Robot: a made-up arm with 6 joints.
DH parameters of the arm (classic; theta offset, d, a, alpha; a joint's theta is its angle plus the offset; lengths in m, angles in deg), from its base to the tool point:
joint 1: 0 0.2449 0 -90
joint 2: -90 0 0.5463 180
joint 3: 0 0 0 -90
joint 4: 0 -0.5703 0 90
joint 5: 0 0.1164 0 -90
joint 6: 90 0 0 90
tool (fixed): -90 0 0 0
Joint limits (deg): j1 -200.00..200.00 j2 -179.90..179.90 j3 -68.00..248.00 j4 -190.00..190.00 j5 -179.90..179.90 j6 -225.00..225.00
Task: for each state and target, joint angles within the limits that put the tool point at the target. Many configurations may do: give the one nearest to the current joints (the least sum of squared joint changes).
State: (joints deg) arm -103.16 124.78 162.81 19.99 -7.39 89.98
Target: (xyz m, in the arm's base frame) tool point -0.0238 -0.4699 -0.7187
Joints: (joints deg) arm -79.00 172.40 121.95 13.82 -7.39 89.98
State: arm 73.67 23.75 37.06 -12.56 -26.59 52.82
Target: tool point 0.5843 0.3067 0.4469
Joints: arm 37.25 18.60 -11.00 -19.70 -26.59 52.82
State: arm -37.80 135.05 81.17 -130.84 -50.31 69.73
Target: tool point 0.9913 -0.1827 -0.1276
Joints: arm -14.86 92.45 63.85 -131.88 -50.31 69.73
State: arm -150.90 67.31 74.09 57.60 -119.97 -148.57
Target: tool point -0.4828 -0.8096 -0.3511
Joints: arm -117.39 113.79 63.24 61.14 -119.97 -148.57
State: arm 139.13 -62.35 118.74 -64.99 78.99 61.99
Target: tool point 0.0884 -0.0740 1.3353
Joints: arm 128.28 -19.96 74.08 -78.33 78.99 61.99
